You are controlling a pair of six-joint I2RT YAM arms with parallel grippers.
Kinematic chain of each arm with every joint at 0, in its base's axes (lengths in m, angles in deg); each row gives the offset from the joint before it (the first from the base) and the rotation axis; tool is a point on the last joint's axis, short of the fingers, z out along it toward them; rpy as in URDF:
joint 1: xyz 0 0 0.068 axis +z
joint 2: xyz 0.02 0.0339 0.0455 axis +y
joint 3: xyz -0.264 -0.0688 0 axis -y
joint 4: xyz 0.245 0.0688 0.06 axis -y
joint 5: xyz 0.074 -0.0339 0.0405 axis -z
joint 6: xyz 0.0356 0 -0.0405 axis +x
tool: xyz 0 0 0 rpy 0 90 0
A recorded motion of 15 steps. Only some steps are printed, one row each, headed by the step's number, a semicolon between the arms.
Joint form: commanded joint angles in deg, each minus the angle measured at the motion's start. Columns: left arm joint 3, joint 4, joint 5, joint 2, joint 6, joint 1; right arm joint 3, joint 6, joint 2, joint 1, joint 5, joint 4.
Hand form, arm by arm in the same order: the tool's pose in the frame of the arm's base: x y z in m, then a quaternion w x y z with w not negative. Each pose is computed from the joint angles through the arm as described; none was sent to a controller.
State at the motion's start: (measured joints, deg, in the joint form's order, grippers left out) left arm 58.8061 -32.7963 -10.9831 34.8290 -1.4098 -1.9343; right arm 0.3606 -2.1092 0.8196 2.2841 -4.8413 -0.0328
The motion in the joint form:
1: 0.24 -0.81 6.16 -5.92 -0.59 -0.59; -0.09 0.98 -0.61 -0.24 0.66 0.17
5: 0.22 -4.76 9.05 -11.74 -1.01 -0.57; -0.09 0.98 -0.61 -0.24 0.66 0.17
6: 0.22 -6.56 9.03 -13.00 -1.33 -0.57; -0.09 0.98 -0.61 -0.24 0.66 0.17
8: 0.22 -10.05 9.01 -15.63 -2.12 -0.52; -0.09 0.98 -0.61 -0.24 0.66 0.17
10: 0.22 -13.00 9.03 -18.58 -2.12 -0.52; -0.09 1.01 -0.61 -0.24 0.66 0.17
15: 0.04 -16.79 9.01 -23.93 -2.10 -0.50; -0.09 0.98 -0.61 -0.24 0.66 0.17
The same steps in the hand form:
1: 0.0800 -0.0005 0.4094 0.68545 -0.02551 0.72767 0.00359; 0.1103 0.0065 0.1751 0.70763 -0.04536 0.70443 0.03140
5: 0.0498 -0.0010 0.4063 0.69682 -0.01123 0.71693 -0.01786; 0.1103 0.0065 0.1751 0.70763 -0.04536 0.70443 0.03140
6: 0.0433 -0.0007 0.4034 0.69339 -0.01330 0.72017 -0.01947; 0.1103 0.0065 0.1751 0.70763 -0.04536 0.70443 0.03140
8: 0.0299 -0.0001 0.3975 0.68784 -0.01866 0.72524 -0.02344; 0.1103 0.0065 0.1751 0.70763 -0.04536 0.70443 0.03140
10: 0.0151 0.0006 0.3920 0.68784 -0.01854 0.72524 -0.02357; 0.1103 0.0065 0.1751 0.70762 -0.04518 0.70444 0.03159
15: -0.0101 0.0017 0.3824 0.69652 -0.01873 0.71690 -0.02380; 0.1103 0.0065 0.1751 0.70763 -0.04536 0.70443 0.03140

